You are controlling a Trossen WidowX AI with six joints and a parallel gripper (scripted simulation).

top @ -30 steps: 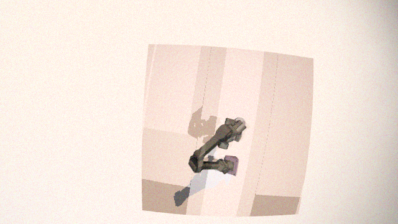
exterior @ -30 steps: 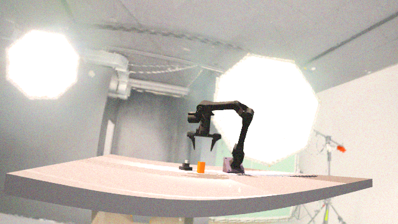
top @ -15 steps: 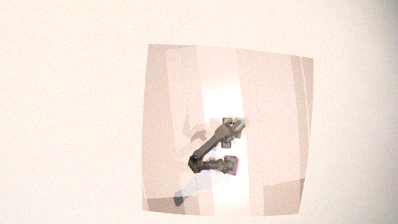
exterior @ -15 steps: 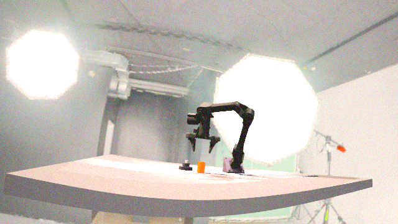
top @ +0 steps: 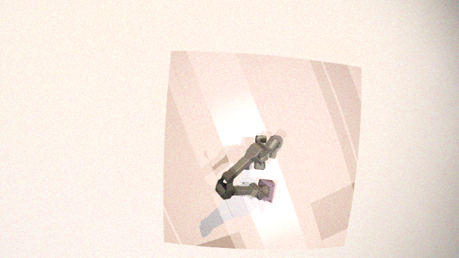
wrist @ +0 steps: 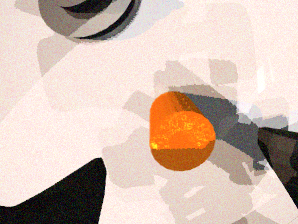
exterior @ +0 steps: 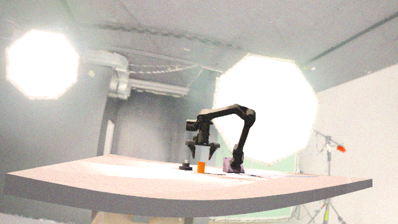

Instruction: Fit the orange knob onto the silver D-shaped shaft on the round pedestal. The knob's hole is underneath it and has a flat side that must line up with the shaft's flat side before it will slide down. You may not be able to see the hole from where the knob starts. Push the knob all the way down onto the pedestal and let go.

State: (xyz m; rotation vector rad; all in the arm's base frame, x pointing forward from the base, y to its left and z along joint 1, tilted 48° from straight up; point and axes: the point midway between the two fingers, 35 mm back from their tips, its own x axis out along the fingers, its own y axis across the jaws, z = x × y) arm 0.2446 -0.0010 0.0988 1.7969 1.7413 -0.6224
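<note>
The orange knob lies 30 mm below my gripper tip. From my gripper tip the other things lie so: dark round pedestal: 110 mm to the right, 60 mm ahead, 40 mm below.
</note>
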